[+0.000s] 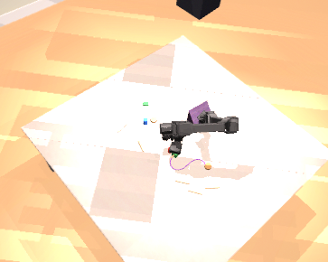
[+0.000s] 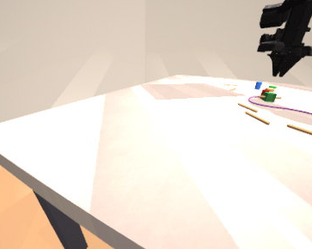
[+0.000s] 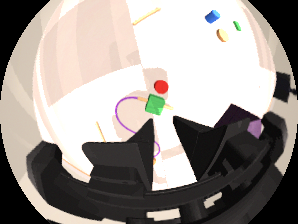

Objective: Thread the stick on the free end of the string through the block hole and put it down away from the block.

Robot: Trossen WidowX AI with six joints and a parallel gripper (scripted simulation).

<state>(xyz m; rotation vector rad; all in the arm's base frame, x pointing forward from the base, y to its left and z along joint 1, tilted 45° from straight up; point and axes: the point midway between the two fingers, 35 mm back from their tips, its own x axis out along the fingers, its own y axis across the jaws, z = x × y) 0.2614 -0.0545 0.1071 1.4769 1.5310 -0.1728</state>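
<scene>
Right now the green cube is 70 mm below my gripper tip. Round my gripper tip: round wooden button (70 mm behind, 180 mm to the left, 80 mm below); then thin wooden stick (20 mm ahead, 70 mm below); then red piece (10 mm ahead, 30 mm to the right, 70 mm below).
</scene>
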